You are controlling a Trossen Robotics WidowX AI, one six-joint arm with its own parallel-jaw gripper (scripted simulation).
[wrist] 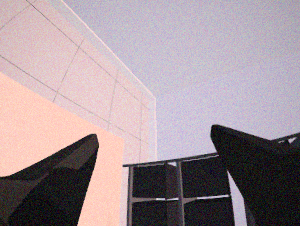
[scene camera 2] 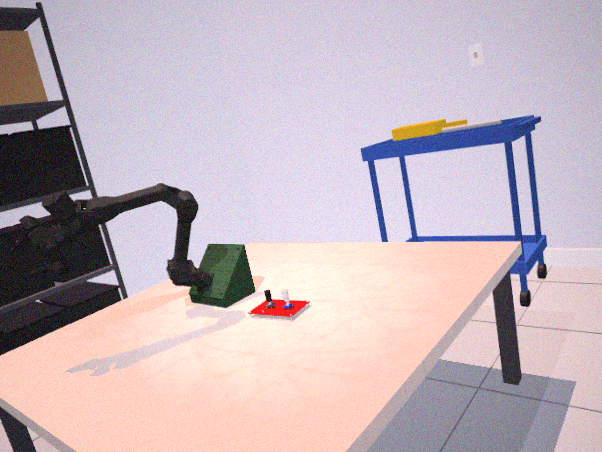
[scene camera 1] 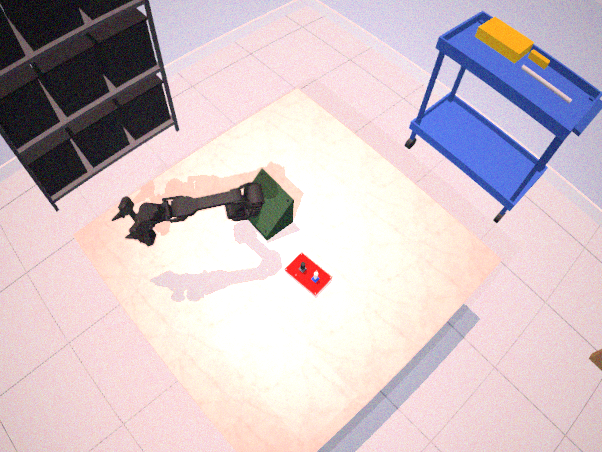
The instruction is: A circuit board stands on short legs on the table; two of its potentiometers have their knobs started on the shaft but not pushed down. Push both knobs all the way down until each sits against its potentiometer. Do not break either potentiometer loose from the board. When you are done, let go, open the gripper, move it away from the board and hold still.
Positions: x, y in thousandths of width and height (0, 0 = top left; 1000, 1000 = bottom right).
Observation:
My gripper (scene camera 2: 31, 583) is open, with nothing in its grasp.
My gripper also shows in the wrist view (wrist: 518, 600) and in scene camera 1 (scene camera 1: 197, 508).

